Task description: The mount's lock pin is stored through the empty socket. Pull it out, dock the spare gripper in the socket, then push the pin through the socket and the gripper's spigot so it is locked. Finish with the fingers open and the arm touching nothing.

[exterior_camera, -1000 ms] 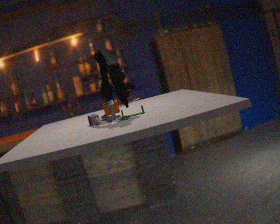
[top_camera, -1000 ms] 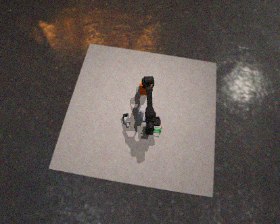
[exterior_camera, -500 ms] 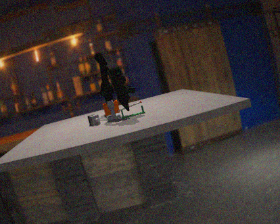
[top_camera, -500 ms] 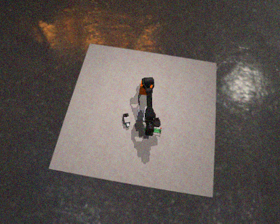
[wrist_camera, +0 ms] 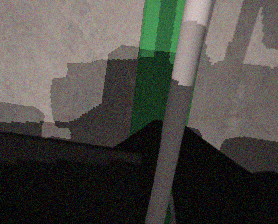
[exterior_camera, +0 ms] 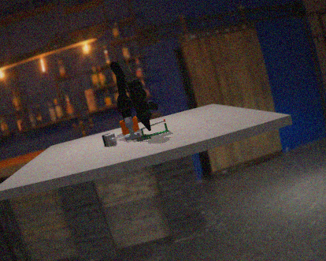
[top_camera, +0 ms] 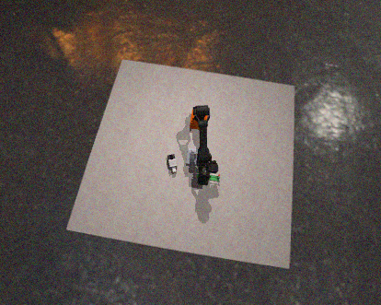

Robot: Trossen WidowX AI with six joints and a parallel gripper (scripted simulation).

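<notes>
Now: gripper tip 10 mm past the green pin cradle and 20 mm to the right of it. From my gripper tip the other things lie so: mount 90 mm behind, 110 mm to the right, 30 mm above; spare gripper 10 mm behind, 210 mm to the right.
</notes>
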